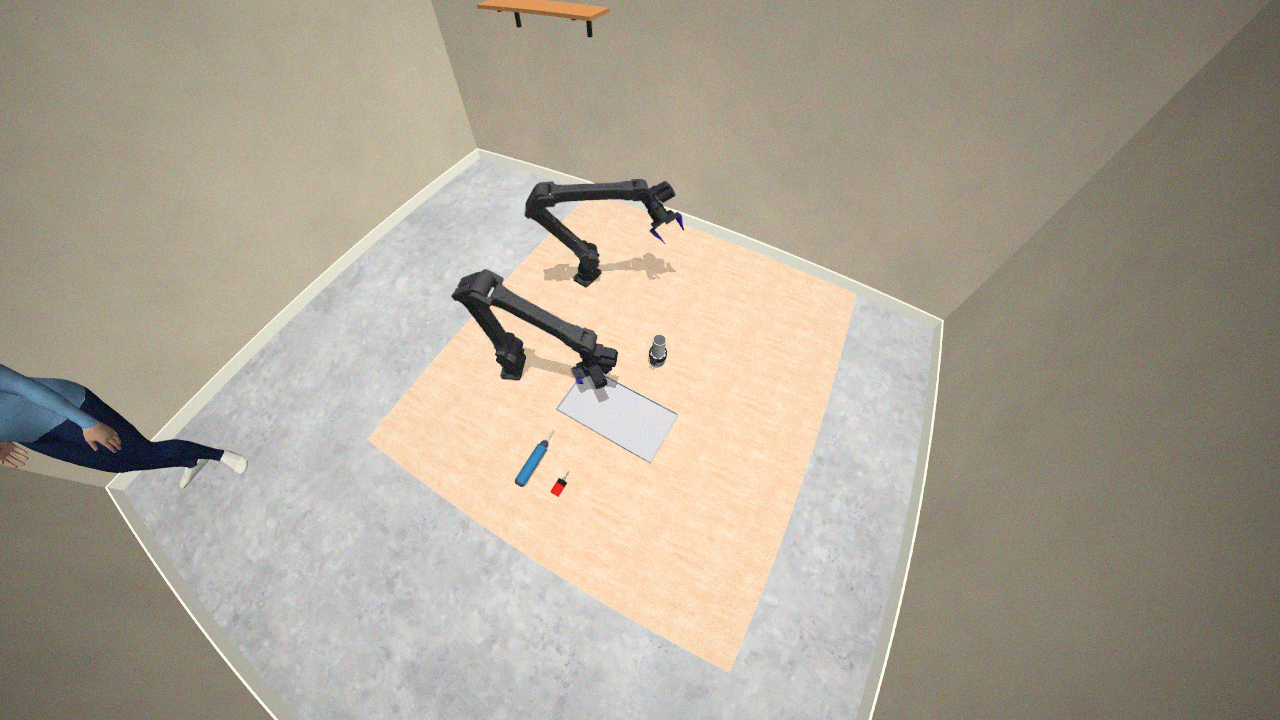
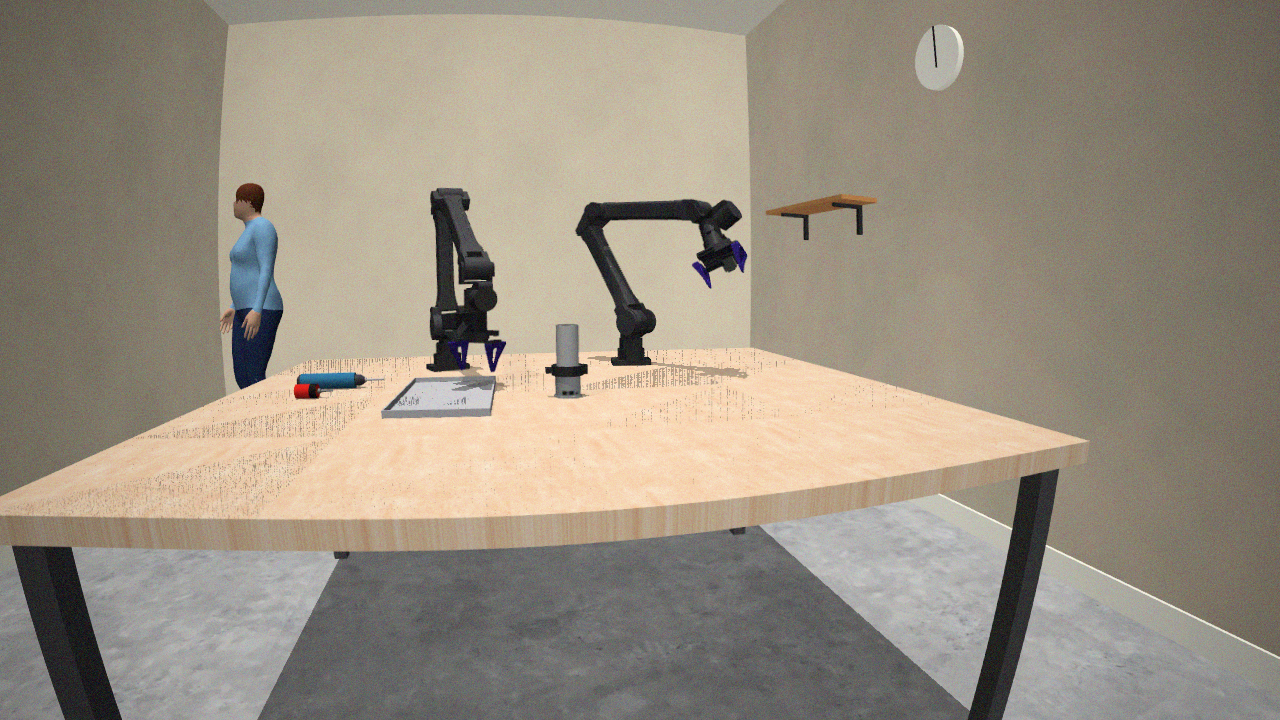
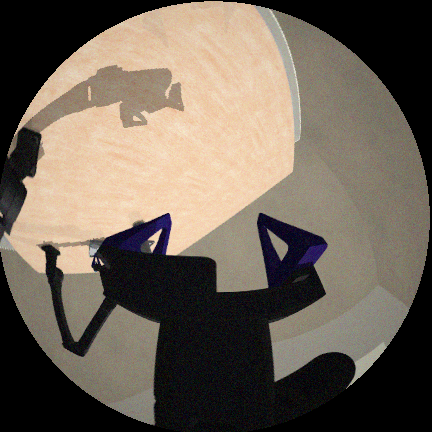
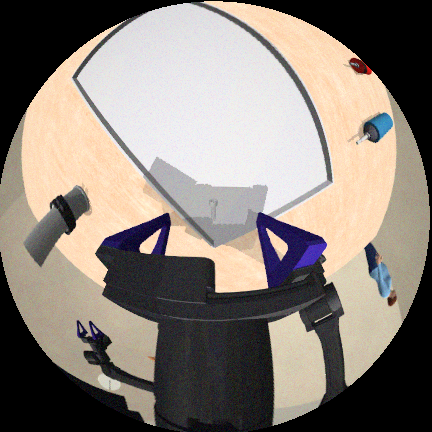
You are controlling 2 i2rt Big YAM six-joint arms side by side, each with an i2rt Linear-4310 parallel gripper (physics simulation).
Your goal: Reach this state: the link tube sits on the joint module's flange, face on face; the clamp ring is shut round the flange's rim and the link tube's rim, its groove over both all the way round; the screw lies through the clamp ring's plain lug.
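Places are measured from the left arm's base along level axes (x ahead, y left, z up), in centimetres.
Pixels of known places: left gripper, fingertip midpoint: (image 1: 674, 237) (image 2: 726, 279) (image 3: 213, 217) (image 4: 82, 320); right gripper, fingertip midpoint: (image 2: 477, 371) (image 4: 213, 216); left arm's base, link origin: (image 1: 587, 276) (image 2: 630, 363); right arm's base, link origin: (image 1: 513, 367) (image 2: 447, 368) (image 3: 50, 249).
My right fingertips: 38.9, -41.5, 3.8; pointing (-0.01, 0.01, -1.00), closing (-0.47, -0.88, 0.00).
Observation:
For each thing: its middle in the pictures, then the offset to it from my right fingertips, as dx, dy, dz. Level surfaces: height alone.
- grey link tube, body centre: (image 2: 567, 348) (image 4: 46, 232) (image 1: 658, 347) (image 3: 143, 245) +14.5, +23.1, +6.9
- joint module, body centre: (image 2: 567, 382) (image 4: 70, 206) +14.5, +23.1, -0.6
- black clamp ring, body centre: (image 2: 566, 369) (image 4: 61, 214) (image 1: 657, 353) +14.5, +22.8, +2.2
- small grey screw, body centre: (image 4: 212, 210) -1.0, +0.5, -3.0
- tray, body centre: (image 4: 184, 72) (image 2: 446, 394) (image 1: 616, 411) +15.3, -4.9, -3.0
- blue screwdriver, body centre: (image 2: 340, 380) (image 1: 536, 456) +3.0, -36.8, -1.8
- smaller red-handled driver, body centre: (image 2: 314, 391) (image 1: 561, 482) +16.4, -38.2, -2.1
- table, surface height: dz -3.8
The grey link tube (image 1: 658, 342) (image 2: 567, 343) (image 4: 44, 239) stands upright on the joint module (image 2: 567, 387) (image 4: 79, 199). The black clamp ring (image 2: 566, 369) (image 4: 63, 214) is around the joint between them; whether its groove covers both rims all round is too small to tell. The small grey screw (image 4: 213, 207) lies in the tray (image 4: 200, 75), in shadow, ahead of my right gripper. My right gripper (image 2: 477, 368) (image 4: 213, 216) is open and empty above the tray's corner. My left gripper (image 1: 671, 234) (image 2: 721, 275) (image 3: 213, 217) is open and empty, high above the table, far from the parts.
A blue screwdriver (image 1: 531, 463) (image 2: 329, 380) (image 4: 379, 126) and a smaller red-handled driver (image 1: 559, 487) (image 2: 307, 391) (image 4: 358, 65) lie beyond the tray, away from the tube. The tube assembly stands on the table (image 1: 733, 376) beside the tray. A person (image 1: 53, 420) (image 2: 255, 277) stands off the table.

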